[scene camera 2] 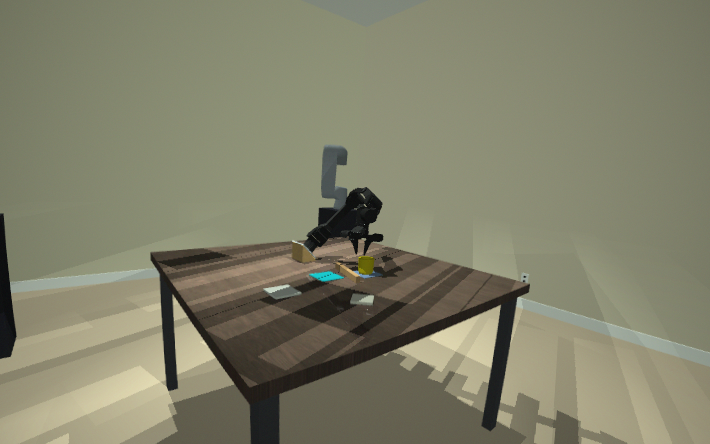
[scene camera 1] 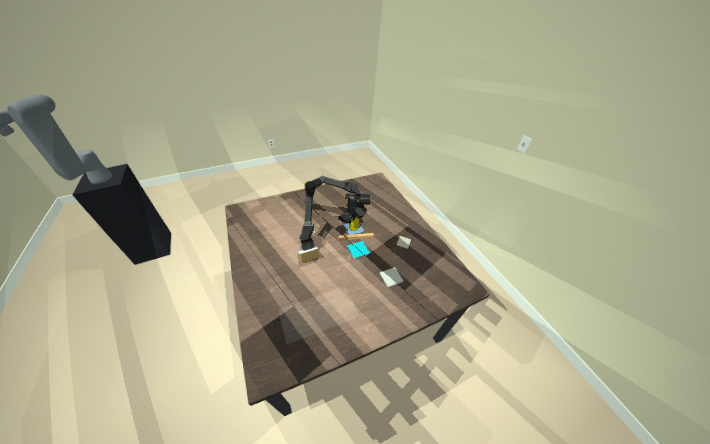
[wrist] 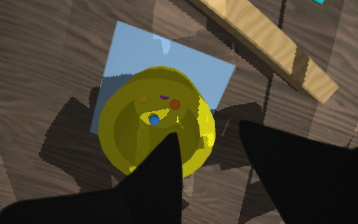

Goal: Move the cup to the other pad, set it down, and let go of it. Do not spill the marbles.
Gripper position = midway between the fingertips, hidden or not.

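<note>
A yellow cup (wrist: 126,136) is there for me to see, and so is my gripper (wrist: 208,134).
</note>
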